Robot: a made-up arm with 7 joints. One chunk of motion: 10 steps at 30 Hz.
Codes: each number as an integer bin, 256 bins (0 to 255) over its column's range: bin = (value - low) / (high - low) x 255, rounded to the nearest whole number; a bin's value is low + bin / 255 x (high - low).
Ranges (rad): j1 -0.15..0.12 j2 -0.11..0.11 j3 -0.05..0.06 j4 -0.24..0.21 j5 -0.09..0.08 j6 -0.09..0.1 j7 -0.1..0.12
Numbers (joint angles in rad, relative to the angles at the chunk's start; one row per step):
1: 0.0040 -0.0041 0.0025 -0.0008 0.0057 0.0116 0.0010
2: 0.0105 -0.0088 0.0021 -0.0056 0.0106 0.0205 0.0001
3: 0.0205 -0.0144 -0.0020 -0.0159 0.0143 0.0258 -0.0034
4: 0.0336 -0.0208 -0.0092 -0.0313 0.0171 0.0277 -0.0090
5: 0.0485 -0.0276 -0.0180 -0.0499 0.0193 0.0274 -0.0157
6: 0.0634 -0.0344 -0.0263 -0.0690 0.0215 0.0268 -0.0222
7: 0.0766 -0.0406 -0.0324 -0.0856 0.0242 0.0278 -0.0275
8: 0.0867 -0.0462 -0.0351 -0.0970 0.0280 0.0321 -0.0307
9: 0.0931 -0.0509 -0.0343 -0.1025 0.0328 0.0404 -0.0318
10: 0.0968 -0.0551 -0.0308 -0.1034 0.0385 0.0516 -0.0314
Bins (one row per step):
1: 145 123 122 136 144 136 117
2: 152 117 121 133 151 148 116
3: 161 111 111 127 156 155 112
4: 173 103 95 118 161 158 105
5: 187 96 74 108 164 158 98
6: 202 88 55 97 167 157 90
7: 214 80 41 87 171 158 84
8: 224 74 35 81 177 164 80
9: 230 69 36 78 184 175 79
10: 233 64 45 77 193 190 80

